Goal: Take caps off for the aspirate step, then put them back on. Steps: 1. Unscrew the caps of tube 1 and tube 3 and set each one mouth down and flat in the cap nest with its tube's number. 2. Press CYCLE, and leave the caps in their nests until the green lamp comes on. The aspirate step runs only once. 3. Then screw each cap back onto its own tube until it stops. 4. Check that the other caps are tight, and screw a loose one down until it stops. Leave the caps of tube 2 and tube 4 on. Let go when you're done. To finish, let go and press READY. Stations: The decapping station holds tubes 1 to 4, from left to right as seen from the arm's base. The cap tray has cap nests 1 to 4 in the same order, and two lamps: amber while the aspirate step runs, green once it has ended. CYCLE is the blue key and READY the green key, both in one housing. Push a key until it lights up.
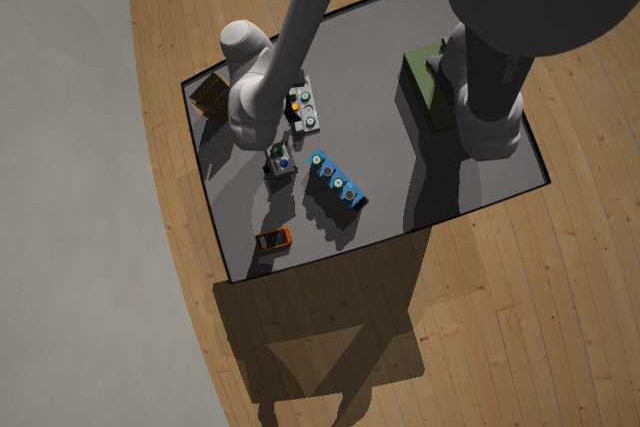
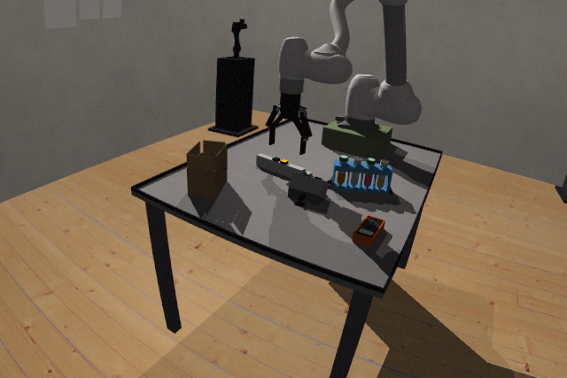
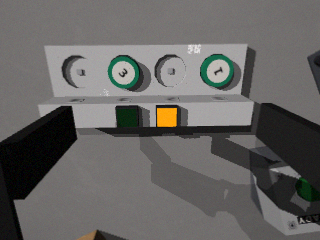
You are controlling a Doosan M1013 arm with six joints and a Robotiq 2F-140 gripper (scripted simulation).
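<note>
The cap 1 is 100 mm below my hand, 60 mm to the left of it and 20 mm behind it. From my hand the other things lie so: key housing (160 mm to the left, 140 mm ahead, 60 mm below); then green key (140 mm to the left, 120 mm ahead, 40 mm below); then blue key (180 mm to the left, 120 mm ahead, 40 mm below).
</note>
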